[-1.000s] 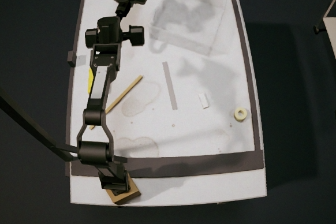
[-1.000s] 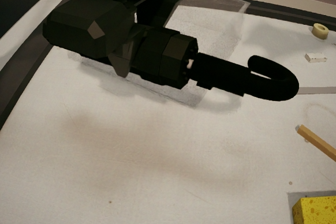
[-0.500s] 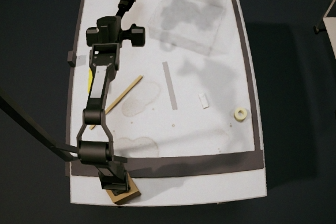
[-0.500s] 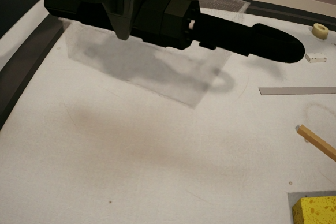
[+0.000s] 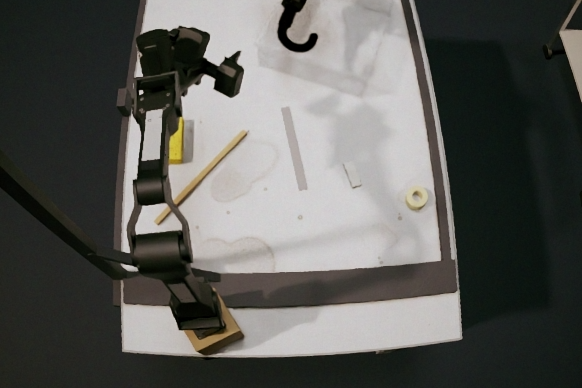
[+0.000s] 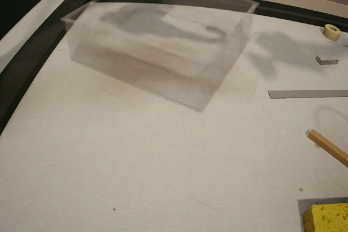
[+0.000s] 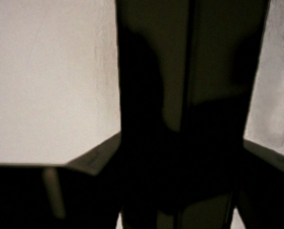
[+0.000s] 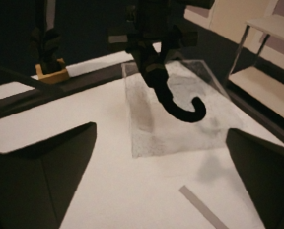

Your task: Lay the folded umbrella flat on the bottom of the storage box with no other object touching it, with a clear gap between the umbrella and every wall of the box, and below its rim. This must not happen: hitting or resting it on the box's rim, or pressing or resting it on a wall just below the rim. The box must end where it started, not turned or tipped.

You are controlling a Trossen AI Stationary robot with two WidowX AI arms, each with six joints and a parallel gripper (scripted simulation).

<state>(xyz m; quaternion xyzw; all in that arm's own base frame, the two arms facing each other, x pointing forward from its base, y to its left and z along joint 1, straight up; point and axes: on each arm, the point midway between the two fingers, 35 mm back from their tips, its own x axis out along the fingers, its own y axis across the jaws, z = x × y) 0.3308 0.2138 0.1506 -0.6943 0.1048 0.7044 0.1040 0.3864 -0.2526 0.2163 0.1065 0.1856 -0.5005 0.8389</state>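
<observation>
The clear storage box lies 8 cm ahead of my left hand, 2 cm to the right of it and 15 cm below it. Round my left hand: small white block: 11 cm ahead, 40 cm to the right, 20 cm below; then folded black umbrella: 1 cm ahead, 2 cm to the right, 2 cm below; then grey strip: 2 cm behind, 32 cm to the right, 20 cm below.
</observation>
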